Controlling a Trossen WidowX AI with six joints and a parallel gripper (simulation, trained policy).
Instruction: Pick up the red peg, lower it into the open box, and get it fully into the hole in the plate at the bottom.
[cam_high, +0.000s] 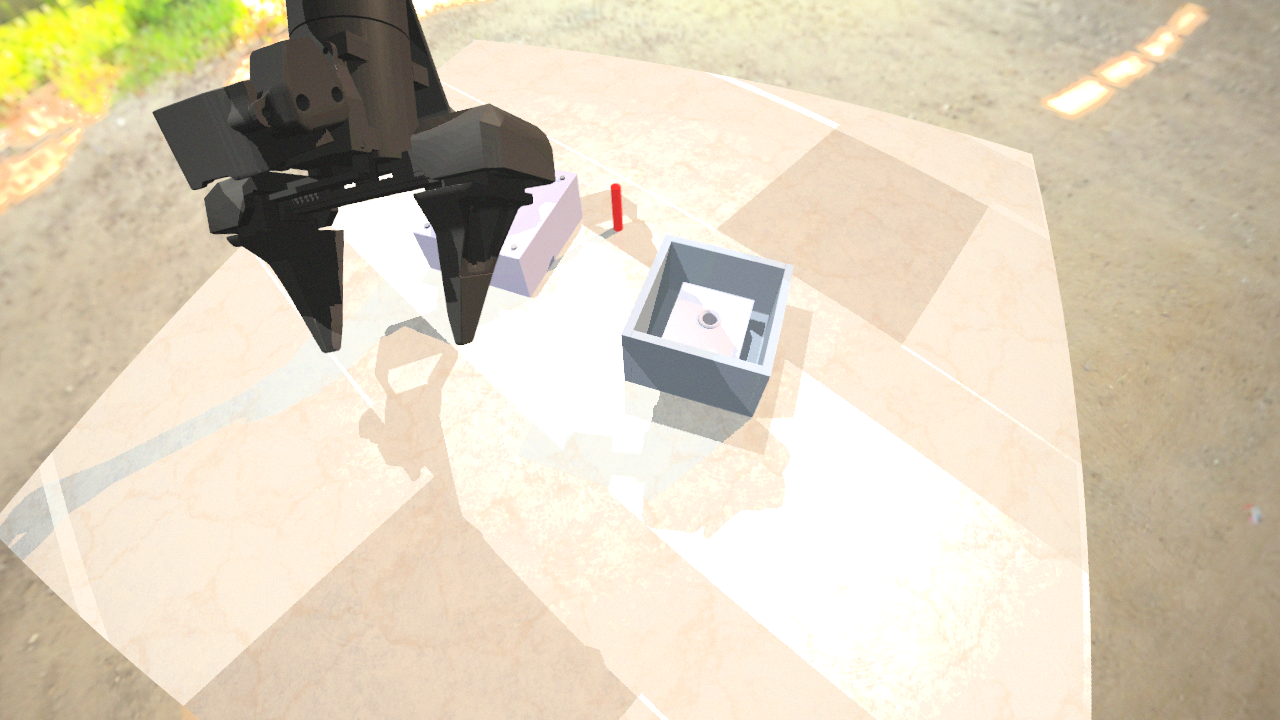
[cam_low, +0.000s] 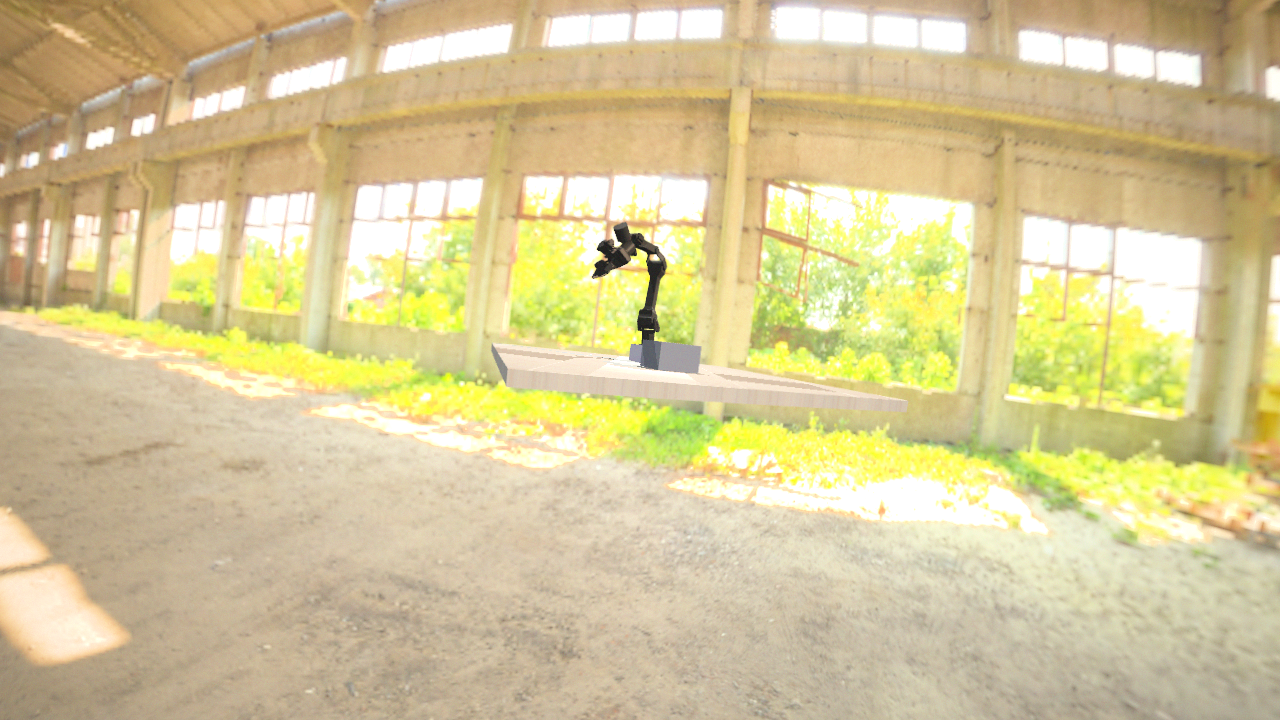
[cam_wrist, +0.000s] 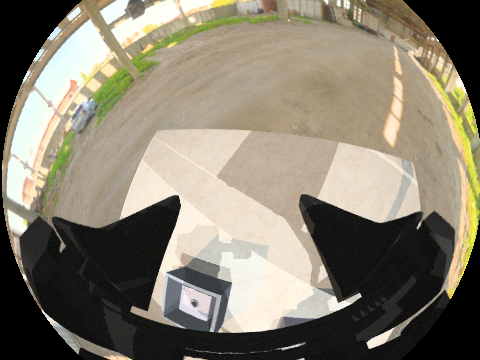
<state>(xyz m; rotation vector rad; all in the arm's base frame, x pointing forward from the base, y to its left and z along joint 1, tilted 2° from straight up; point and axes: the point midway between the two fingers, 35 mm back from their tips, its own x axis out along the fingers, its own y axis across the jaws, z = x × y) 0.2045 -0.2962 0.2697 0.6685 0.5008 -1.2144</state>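
Now: the red peg 4 cm behind my gripper tip, 44 cm to the left of it and 28 cm below it. The rest, counted from my gripper tip: pale plate 14 cm ahead, 26 cm to the left, 27 cm below; grey box 14 cm ahead, 26 cm to the left, 29 cm below.
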